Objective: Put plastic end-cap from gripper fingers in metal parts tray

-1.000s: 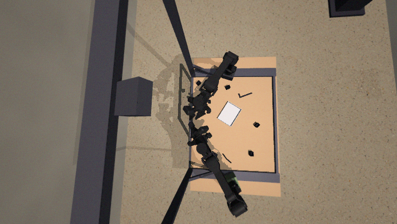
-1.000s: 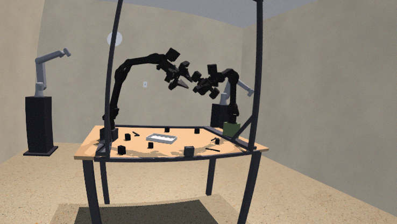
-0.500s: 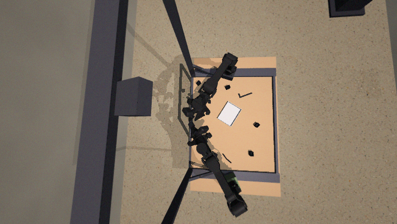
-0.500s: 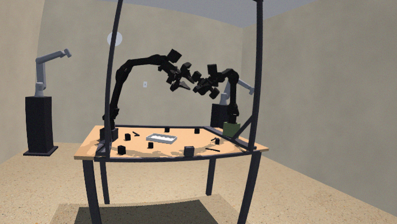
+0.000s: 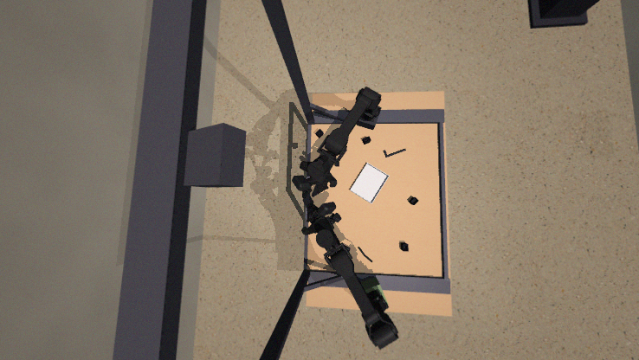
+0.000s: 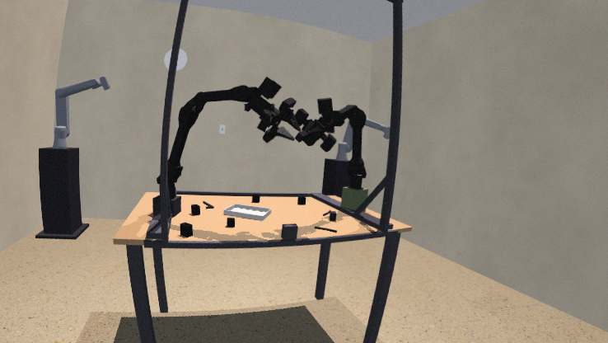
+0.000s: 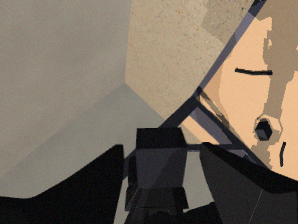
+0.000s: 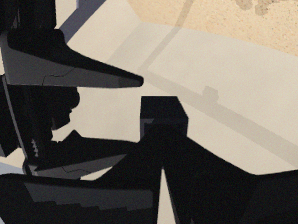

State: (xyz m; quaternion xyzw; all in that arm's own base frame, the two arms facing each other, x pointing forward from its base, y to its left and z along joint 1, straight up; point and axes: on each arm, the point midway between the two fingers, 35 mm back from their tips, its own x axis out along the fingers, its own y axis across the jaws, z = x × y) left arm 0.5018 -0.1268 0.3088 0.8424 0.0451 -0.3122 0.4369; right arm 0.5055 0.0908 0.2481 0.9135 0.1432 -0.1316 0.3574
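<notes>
Now: the plastic end-cap 10 mm behind my left hand, 40 mm to the right of it and 20 mm below it. The rest, counted from my left hand: metal parts tray (280 mm ahead, 60 mm to the left, 370 mm below).
Right now my right hand is 20 mm past the plastic end-cap, 30 mm to the right of it and 10 mm above it. The rest, counted from my right hand: metal parts tray 280 mm ahead, 130 mm to the left, 370 mm below.
</notes>
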